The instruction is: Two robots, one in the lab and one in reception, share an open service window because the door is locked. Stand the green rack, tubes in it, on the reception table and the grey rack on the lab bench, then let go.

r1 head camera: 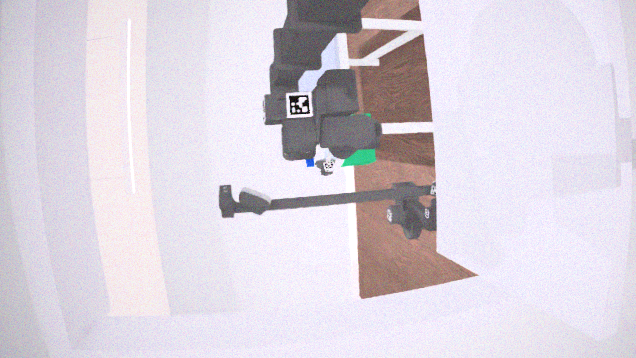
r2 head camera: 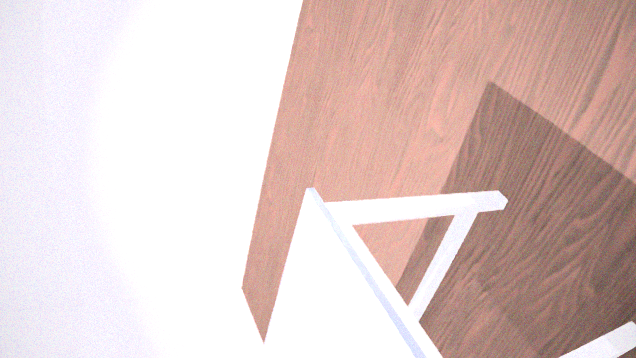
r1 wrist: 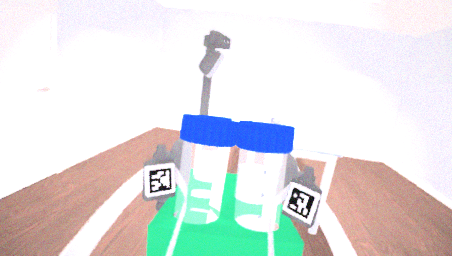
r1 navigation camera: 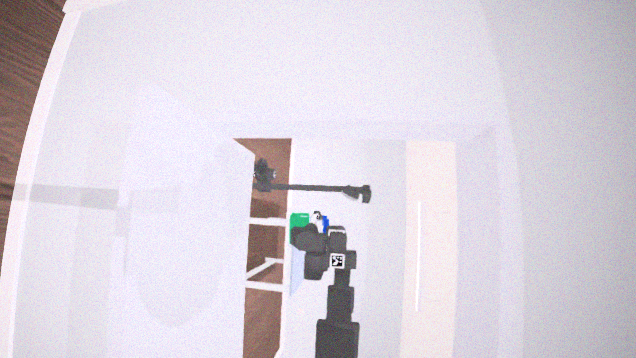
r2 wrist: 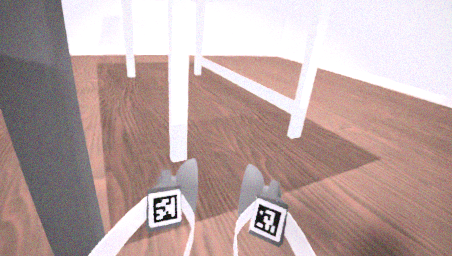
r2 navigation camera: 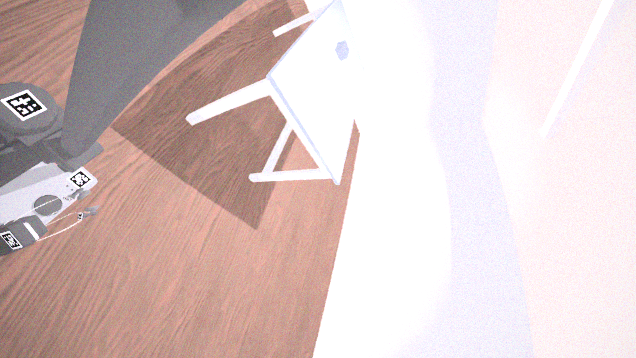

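The green rack (r1 head camera: pixel 361 158) (r1 navigation camera: pixel 299 220) (r1 wrist: pixel 225 244) is upright, holding two clear tubes with blue caps (r1 head camera: pixel 310 162) (r1 navigation camera: pixel 325 224) (r1 wrist: pixel 207 130). The r1 gripper (r1 wrist: pixel 232 165) is shut on it, with a finger on each side of the tubes; its wrist hides part of the rack in the head view. The r2 gripper (r2 navigation camera: pixel 86 202) (r2 wrist: pixel 220 172) is open and empty, low over the floor, before the legs of the white reception table (r2 head camera: pixel 310 280) (r2 navigation camera: pixel 315 95). A small pale blue-grey shape (r2 navigation camera: pixel 342 50) shows on that table; whether it is the grey rack I cannot tell.
A pale panel (r1 head camera: pixel 525 125) (r1 navigation camera: pixel 185 225) stands beside the window opening. The r2 mast (r1 head camera: pixel 310 200) (r1 navigation camera: pixel 315 188) (r1 wrist: pixel 205 95) rises beyond the green rack. A dark grey column (r2 wrist: pixel 45 125) stands left of the r2 gripper. A table leg (r2 wrist: pixel 178 100) is ahead of its fingers.
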